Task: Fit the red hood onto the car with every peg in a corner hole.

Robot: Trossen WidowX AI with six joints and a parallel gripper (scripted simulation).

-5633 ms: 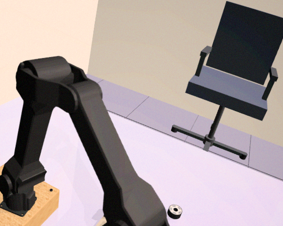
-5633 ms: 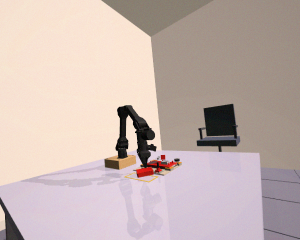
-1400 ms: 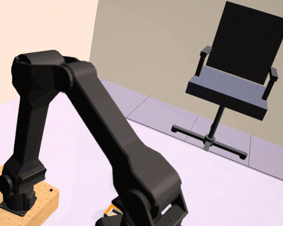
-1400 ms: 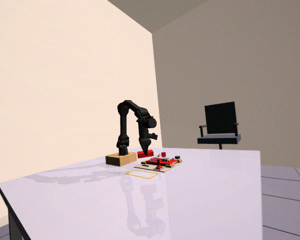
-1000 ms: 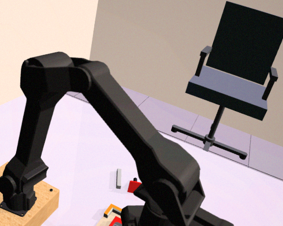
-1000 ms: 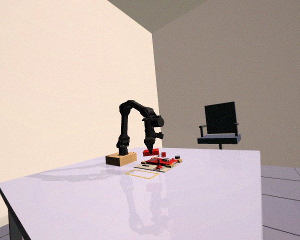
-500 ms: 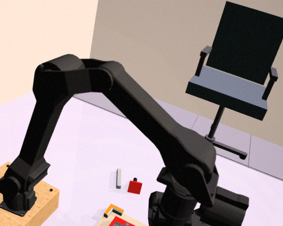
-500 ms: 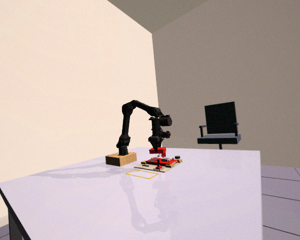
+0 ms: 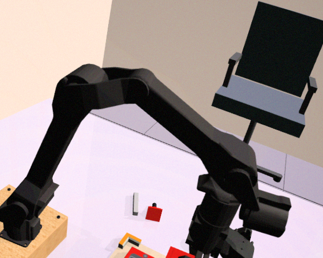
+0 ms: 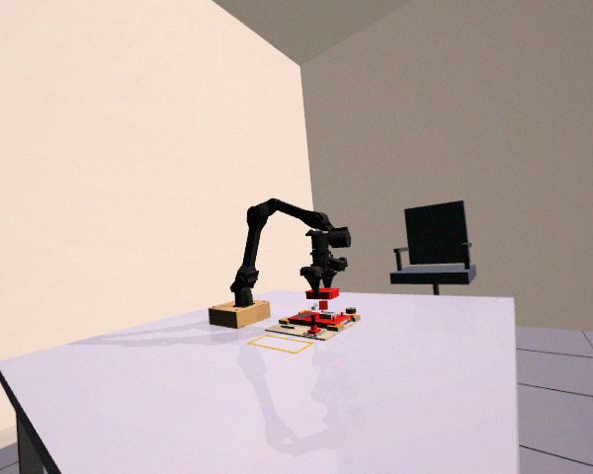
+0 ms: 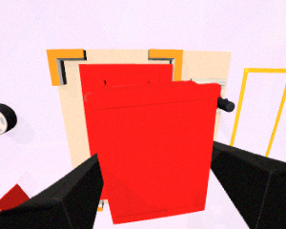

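The beige jig plate lies 40 mm behind my gripper tip, 10 mm to the left of it and 100 mm below it. Round my gripper tip: red hood 10 mm above; black wheel 30 mm ahead, 190 mm to the left, 100 mm below; grey bar 160 mm behind, 260 mm to the left, 100 mm below.
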